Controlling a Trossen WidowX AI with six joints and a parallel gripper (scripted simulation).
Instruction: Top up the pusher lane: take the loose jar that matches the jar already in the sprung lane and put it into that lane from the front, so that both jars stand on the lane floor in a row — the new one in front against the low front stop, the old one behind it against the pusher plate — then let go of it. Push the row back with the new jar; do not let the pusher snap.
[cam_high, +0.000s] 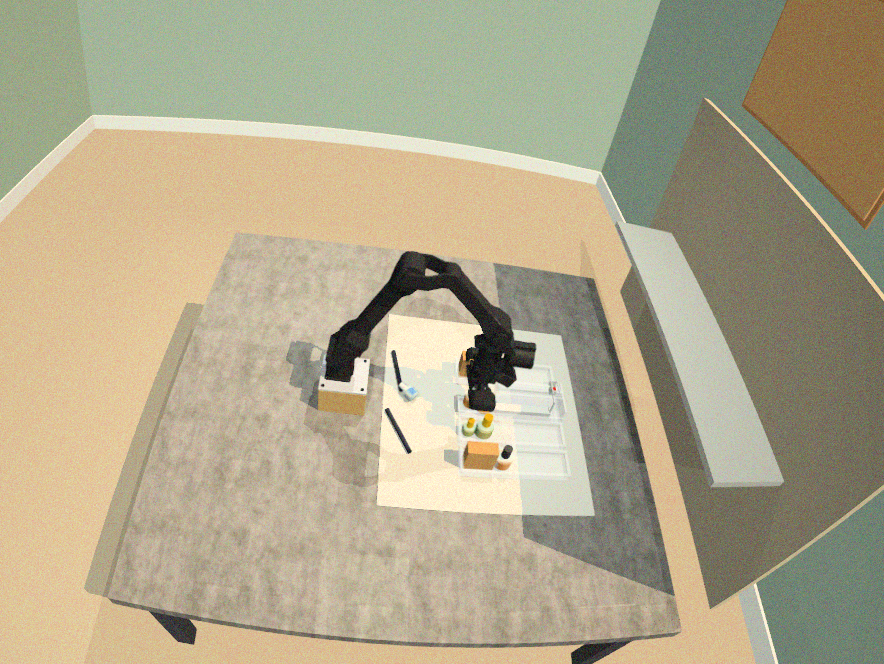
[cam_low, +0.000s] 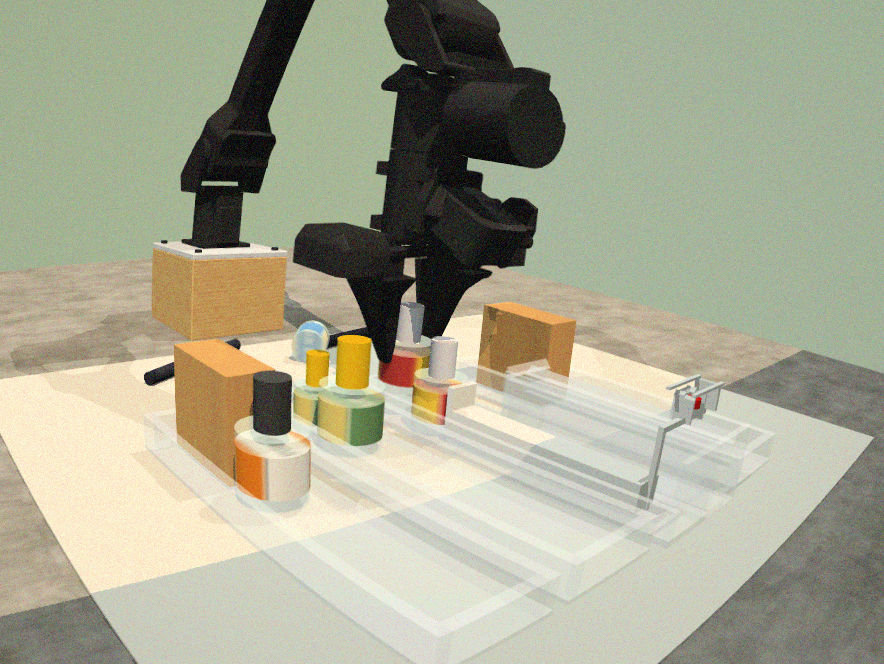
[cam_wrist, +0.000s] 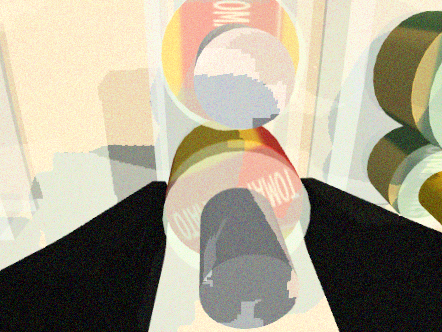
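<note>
The clear sprung lane is 140 mm ahead of my gripper tip, 30 mm to the left of it and 30 mm below it.
</note>
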